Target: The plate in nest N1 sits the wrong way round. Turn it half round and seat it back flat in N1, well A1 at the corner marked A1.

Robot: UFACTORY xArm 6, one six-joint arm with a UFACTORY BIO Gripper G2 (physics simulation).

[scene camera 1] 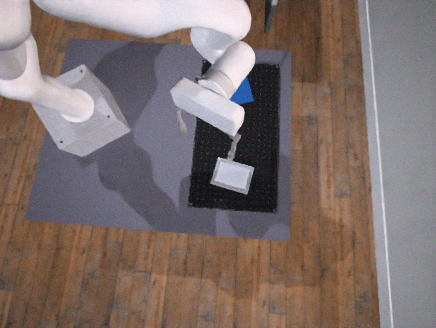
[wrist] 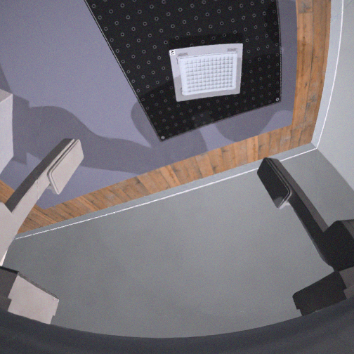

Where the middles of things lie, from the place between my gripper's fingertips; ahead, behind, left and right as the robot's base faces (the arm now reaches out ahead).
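My gripper: 100 mm short of the well plate (wrist: 200,73), 30 mm to the left of it, 290 mm above it. Grey nest N1 (wrist: 208,48): 30 mm to the right of my hand, 100 mm ahead, 300 mm below.
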